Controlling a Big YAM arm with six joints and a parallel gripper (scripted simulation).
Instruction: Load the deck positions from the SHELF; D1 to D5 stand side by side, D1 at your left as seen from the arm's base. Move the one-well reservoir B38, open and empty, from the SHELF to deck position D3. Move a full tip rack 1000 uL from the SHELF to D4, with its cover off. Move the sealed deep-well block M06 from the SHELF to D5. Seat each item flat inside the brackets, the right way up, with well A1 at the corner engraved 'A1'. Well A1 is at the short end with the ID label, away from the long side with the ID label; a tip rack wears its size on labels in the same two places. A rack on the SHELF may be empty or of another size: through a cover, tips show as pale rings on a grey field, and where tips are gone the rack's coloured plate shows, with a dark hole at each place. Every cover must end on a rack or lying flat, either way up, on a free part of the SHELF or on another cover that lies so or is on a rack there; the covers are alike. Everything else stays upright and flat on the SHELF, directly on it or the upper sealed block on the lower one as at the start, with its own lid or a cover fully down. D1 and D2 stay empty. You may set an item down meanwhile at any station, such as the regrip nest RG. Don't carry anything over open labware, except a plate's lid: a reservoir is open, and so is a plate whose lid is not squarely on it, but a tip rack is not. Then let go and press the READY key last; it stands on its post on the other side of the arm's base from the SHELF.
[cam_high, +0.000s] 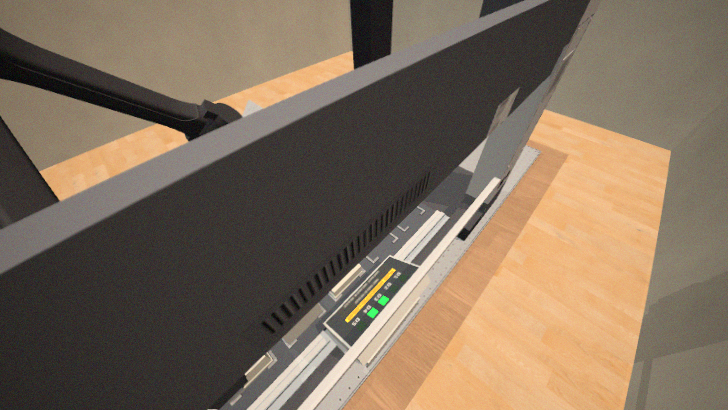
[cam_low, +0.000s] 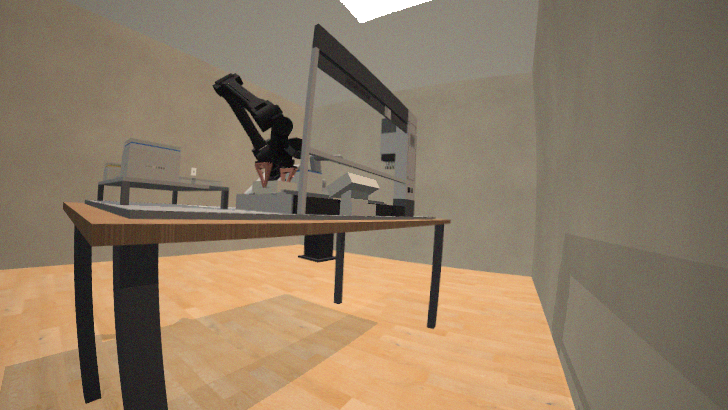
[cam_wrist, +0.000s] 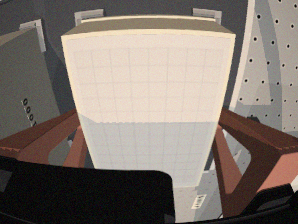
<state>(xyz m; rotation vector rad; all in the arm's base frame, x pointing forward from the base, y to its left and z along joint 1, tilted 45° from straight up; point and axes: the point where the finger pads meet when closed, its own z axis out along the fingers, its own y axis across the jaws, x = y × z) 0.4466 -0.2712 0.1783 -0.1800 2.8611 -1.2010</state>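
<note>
The pale sealed deep-well block is 10 mm below my hand. From my hand the other things lie so: tall frame post (190 mm ahead, 150 mm above, 40 mm to the right); rg label (230 mm to the left, 190 mm behind, 70 mm below); cream one-well reservoir (250 mm to the left, 30 mm behind, 20 mm below).
</note>
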